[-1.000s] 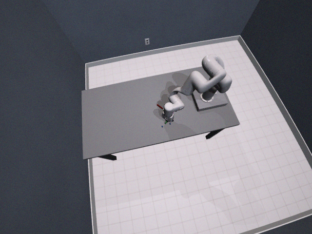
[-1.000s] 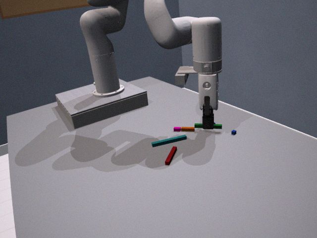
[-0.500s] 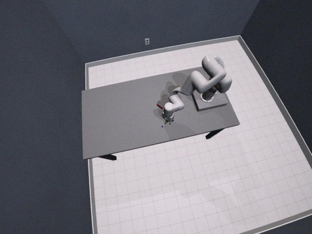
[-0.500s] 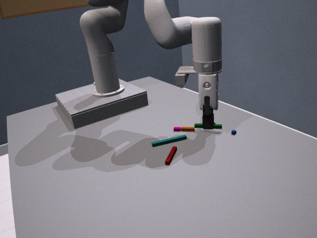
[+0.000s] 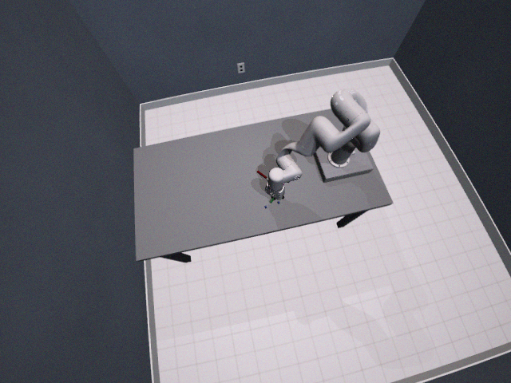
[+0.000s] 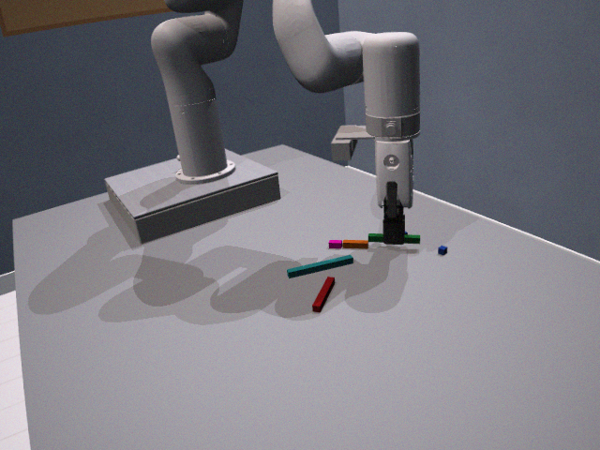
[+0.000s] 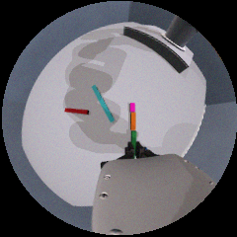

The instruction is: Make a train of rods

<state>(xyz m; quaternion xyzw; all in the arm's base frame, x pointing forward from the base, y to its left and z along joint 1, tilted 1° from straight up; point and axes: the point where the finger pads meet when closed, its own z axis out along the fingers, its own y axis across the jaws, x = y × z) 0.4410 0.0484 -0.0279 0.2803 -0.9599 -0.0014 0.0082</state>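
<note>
The orange rod lies 5 cm behind my hand, 3 cm to the right of it and 3 cm below it. Round my hand: green rod: 2 cm below; then turquoise rod: 12 cm to the right, 5 cm behind, 3 cm below; then magenta rod: 8 cm behind, 5 cm to the right, 3 cm below.
</note>
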